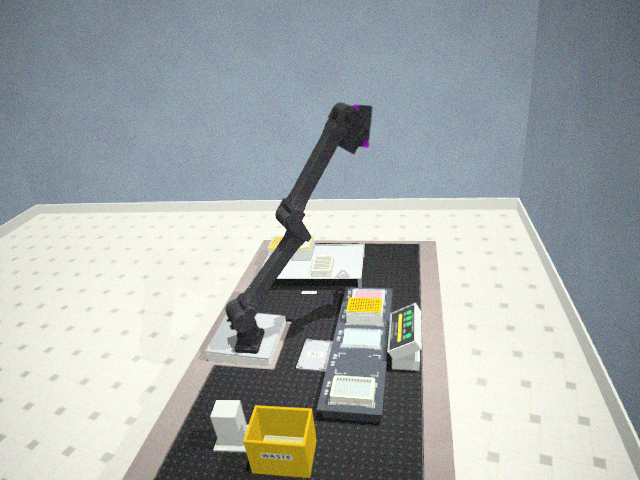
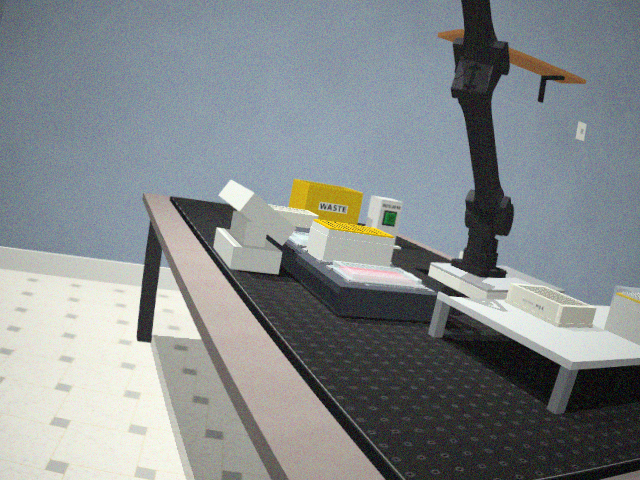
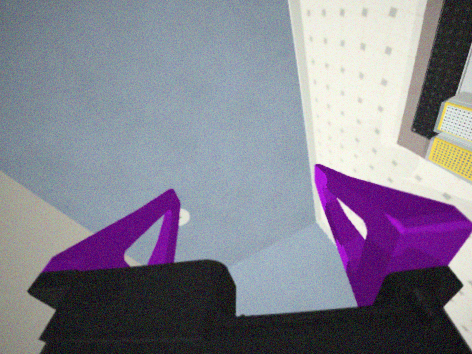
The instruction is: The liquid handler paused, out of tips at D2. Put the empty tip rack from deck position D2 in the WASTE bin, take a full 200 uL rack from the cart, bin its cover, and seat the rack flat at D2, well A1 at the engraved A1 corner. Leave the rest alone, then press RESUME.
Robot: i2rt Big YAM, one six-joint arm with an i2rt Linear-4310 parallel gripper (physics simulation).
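Places are measured from the arm's base along level axes (x back, y left, z down), in metres.
Pixels of known places: gripper, fingertip midpoint: (image 3: 242, 184); arm's base, link origin: (image 1: 250, 341) (image 2: 477, 271).
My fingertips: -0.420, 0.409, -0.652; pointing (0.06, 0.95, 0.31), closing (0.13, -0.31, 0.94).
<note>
For each thing: its top centre in the pictures, then the offset to it from my fingertips, as dx, dy, dz.
- yellow WASTE bin, top centre: (image 2: 328, 185) (image 1: 278, 424) +0.214, -0.854, +0.546
- off-white object, top centre: (image 1: 283, 449) +0.214, -0.854, +0.651
- pale plate, top centre: (image 1: 361, 336) +0.013, -0.416, +0.620
- off-white rack, top centre: (image 2: 288, 209) (image 1: 352, 386) +0.032, -0.664, +0.603
- white cart, top centre: (image 2: 599, 324) (image 1: 313, 259) +0.246, +0.104, +0.616
- RESUME box, top centre: (image 2: 387, 198) (image 1: 225, 408) +0.376, -0.802, +0.552
- green button, top centre: (image 2: 390, 213) +0.377, -0.773, +0.587
- yellow-topped rack, top centre: (image 2: 353, 227) (image 1: 364, 304) +0.004, -0.293, +0.574
- pink plate, top centre: (image 2: 378, 270) (image 1: 368, 295) -0.006, -0.169, +0.620
- off-white box, top centre: (image 2: 553, 295) (image 1: 322, 262) +0.194, +0.035, +0.590
- flat pale sheet, top centre: (image 1: 315, 352) +0.176, -0.448, +0.667
My gripper (image 1: 361, 126) (image 3: 242, 184) is open and empty, high above the bench. The yellow WASTE bin (image 1: 279, 449) (image 2: 310, 193) holds an off-white object (image 1: 283, 439). On the dark deck (image 1: 351, 413) (image 2: 382, 304), a bare position (image 1: 359, 363) with corner marks lies between a pale plate (image 1: 361, 338) and an off-white rack (image 1: 353, 391); its label is unreadable. The white cart (image 1: 348, 250) (image 2: 578, 353) bears two yellow-topped racks; one (image 3: 457, 120) shows a whitish, dotted top, the other (image 3: 452, 157) a yellow one. The RESUME box (image 1: 227, 418) (image 2: 376, 209) has a green button (image 2: 389, 218).
A yellow-topped rack (image 1: 364, 310) (image 2: 351, 245) and a pink plate (image 1: 368, 293) (image 2: 374, 273) stand on the deck's cart end. An off-white box (image 1: 322, 265) (image 2: 550, 304) stands on the cart. A screen unit (image 1: 405, 330) (image 2: 248, 255) stands beside the deck. A flat pale sheet (image 1: 314, 354) lies near my base.
</note>
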